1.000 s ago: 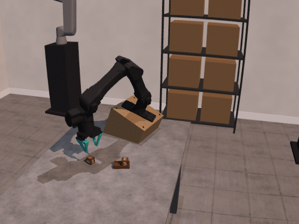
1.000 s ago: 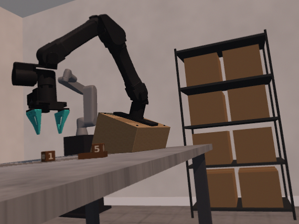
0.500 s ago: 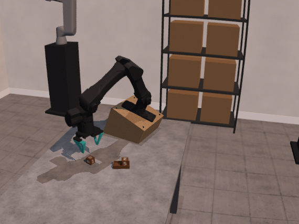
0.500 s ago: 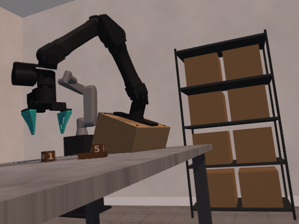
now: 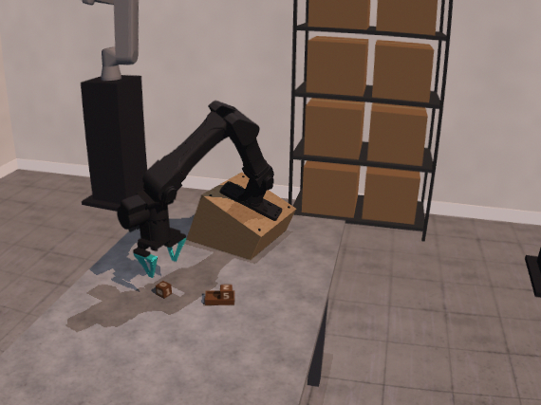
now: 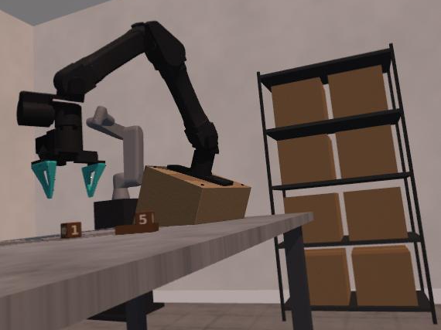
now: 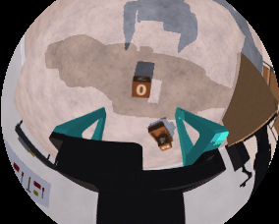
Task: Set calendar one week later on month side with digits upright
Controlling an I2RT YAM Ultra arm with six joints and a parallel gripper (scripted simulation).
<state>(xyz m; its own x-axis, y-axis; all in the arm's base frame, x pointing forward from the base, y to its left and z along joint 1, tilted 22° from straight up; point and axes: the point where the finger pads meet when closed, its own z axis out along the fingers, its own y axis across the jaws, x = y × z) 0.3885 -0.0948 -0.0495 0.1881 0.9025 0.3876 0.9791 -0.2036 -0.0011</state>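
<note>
Right now my hand is 80 mm above the brown cube and 10 mm to the left of it. Round my hand: brown calendar tray 150 mm to the left, 80 mm below, 30 mm behind.
</note>
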